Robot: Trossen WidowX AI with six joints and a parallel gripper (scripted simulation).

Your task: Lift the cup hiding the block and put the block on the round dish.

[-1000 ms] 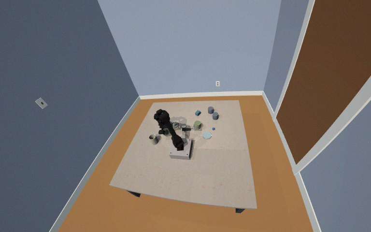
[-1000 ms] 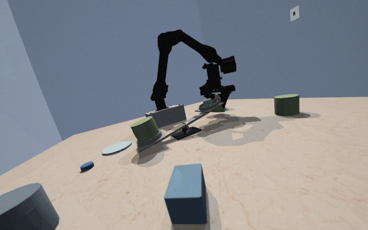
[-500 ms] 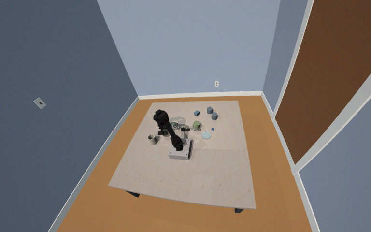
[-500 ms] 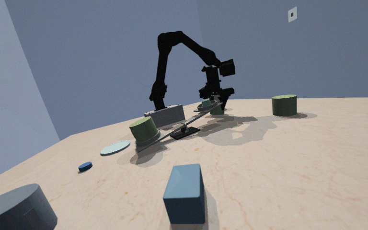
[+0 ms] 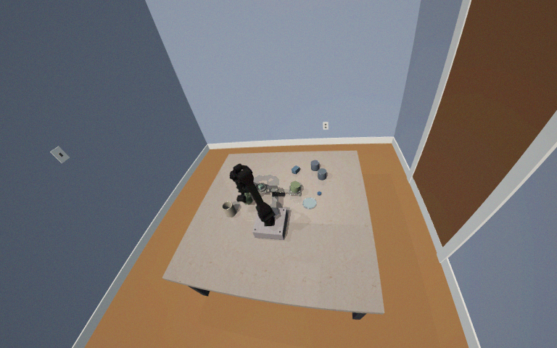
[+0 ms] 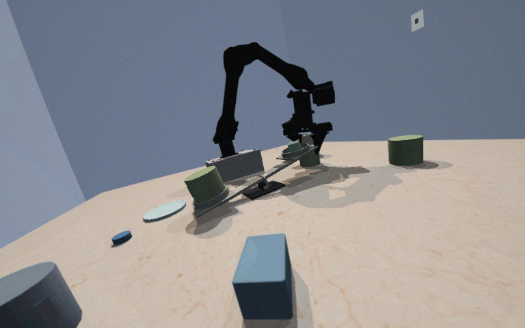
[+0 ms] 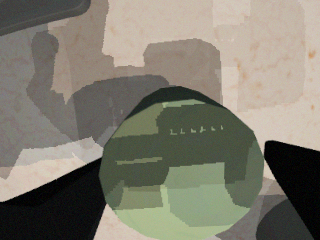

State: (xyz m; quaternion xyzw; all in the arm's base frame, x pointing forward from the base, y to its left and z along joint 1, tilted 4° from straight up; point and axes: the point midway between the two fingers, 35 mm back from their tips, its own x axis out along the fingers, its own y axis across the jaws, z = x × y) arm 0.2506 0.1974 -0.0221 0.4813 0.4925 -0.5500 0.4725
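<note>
My gripper tip is 6 cm short of the pale green block, 12 cm to the left of it and 5 cm below it. From my gripper tip the other things lie so: balance (6 cm ahead, 24 cm to the right); then beige cup (10 cm behind, 12 cm to the left); then pale blue round dish (7 cm behind, 47 cm to the right, 4 cm below).
</note>
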